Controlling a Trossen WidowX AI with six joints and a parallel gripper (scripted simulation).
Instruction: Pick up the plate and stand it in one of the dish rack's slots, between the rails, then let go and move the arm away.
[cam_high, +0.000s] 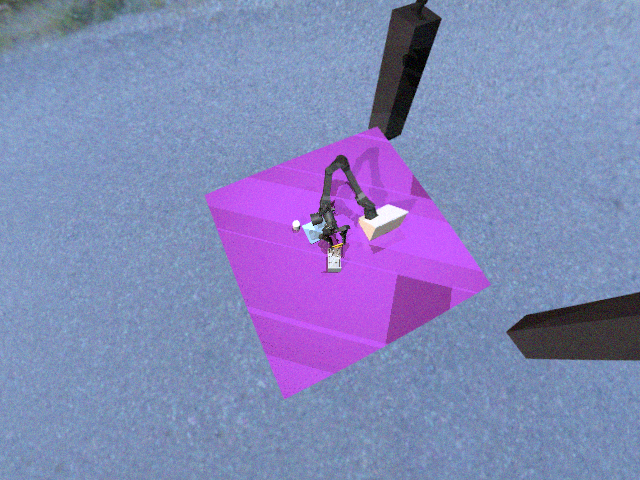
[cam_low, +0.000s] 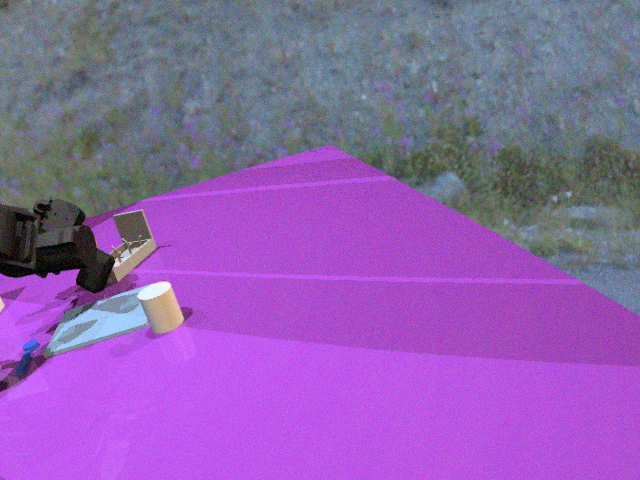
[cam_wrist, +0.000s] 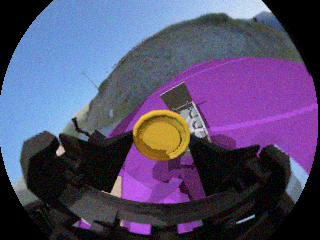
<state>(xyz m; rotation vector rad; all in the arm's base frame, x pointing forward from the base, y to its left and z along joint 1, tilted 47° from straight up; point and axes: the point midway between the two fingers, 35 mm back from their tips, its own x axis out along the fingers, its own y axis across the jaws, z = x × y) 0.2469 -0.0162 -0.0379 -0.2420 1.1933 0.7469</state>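
My gripper tip is 5 cm short of the dish rack, 5 cm above it and 4 cm to the right of it. From my gripper tip the other things lie so: light blue board 18 cm to the right, 7 cm below, 3 cm ahead; yellow plate 1 cm to the right; blue spoon 21 cm to the right, 8 cm behind, 7 cm below.
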